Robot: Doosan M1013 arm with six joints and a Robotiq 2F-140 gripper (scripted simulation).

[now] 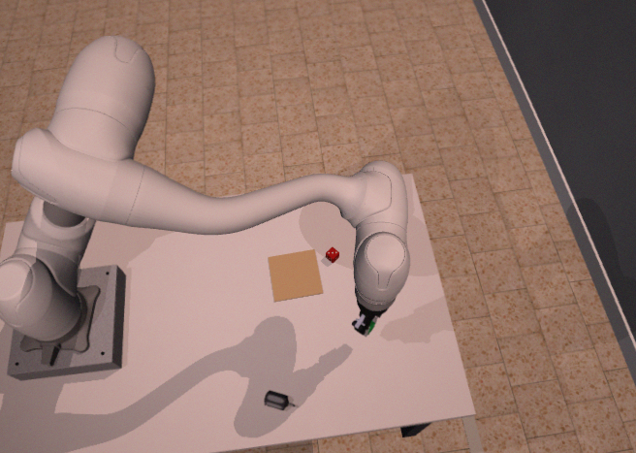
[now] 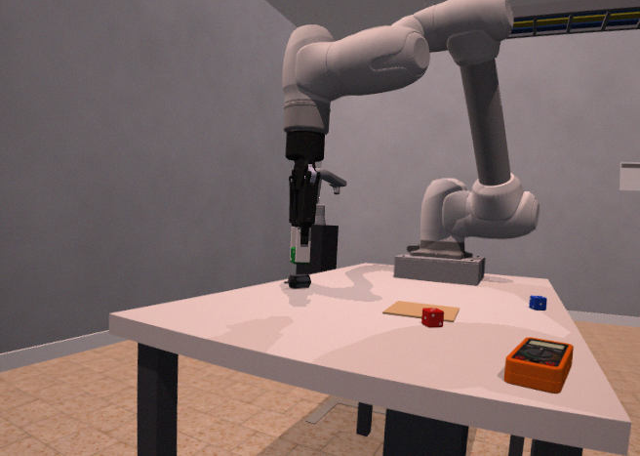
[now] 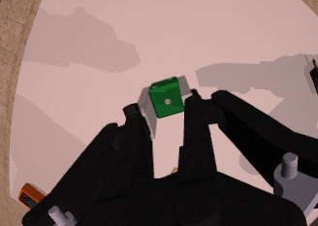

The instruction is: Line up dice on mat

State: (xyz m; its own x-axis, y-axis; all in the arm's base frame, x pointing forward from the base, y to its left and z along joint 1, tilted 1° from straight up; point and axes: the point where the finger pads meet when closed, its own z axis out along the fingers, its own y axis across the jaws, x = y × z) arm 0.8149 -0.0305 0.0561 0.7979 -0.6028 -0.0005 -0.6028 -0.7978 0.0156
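The tan mat lies 190 mm behind my hand, 190 mm to the left of it and 130 mm below it. Round my hand: red die: 80 mm behind, 240 mm to the left, 120 mm below; then green die: 20 mm below; then blue die: 410 mm behind, 390 mm to the left, 120 mm below.
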